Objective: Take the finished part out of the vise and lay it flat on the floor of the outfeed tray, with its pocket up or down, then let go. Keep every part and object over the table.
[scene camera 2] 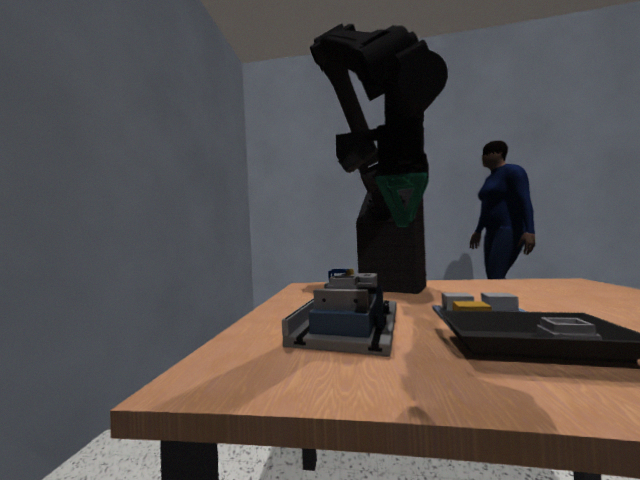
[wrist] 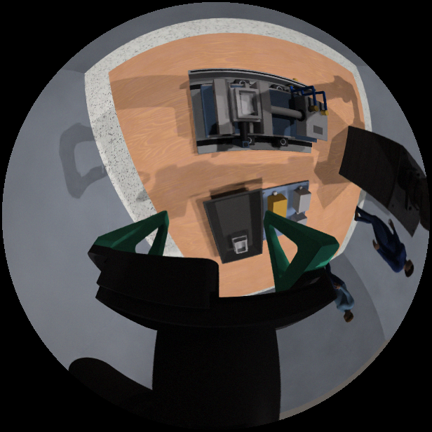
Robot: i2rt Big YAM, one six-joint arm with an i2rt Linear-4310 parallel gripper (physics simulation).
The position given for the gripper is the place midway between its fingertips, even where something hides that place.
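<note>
The gripper (scene camera 2: pixel 405 224) is visible in the scene, and the wrist view, too, shows the gripper (wrist: pixel 216 215).
</note>
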